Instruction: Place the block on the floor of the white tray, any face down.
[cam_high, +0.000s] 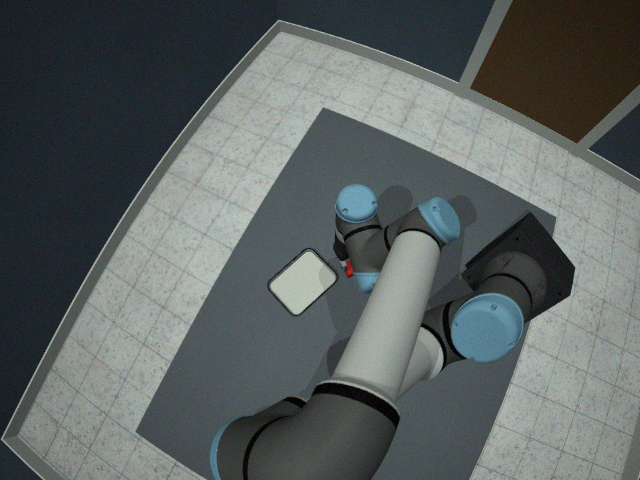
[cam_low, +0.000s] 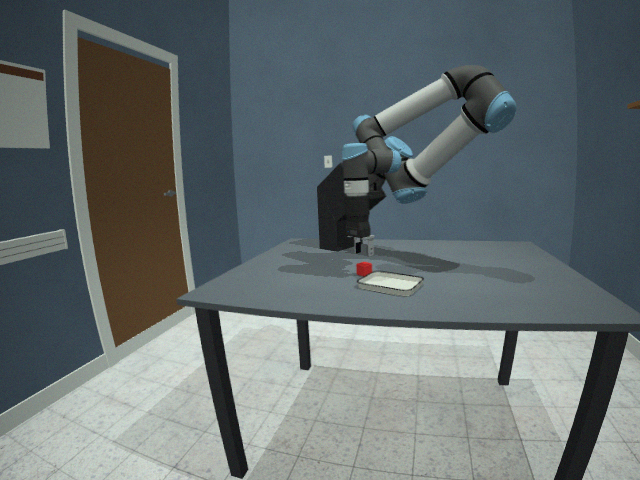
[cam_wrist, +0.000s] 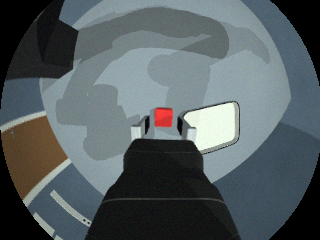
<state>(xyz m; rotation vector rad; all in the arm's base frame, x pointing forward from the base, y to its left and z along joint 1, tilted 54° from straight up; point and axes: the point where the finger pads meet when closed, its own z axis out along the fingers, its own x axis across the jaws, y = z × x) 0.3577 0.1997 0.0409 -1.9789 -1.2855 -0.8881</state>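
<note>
Now: hand 7 cm above the red block. Also, from my hand: white tray 7 cm ahead, 12 cm to the left, 7 cm below.
</note>
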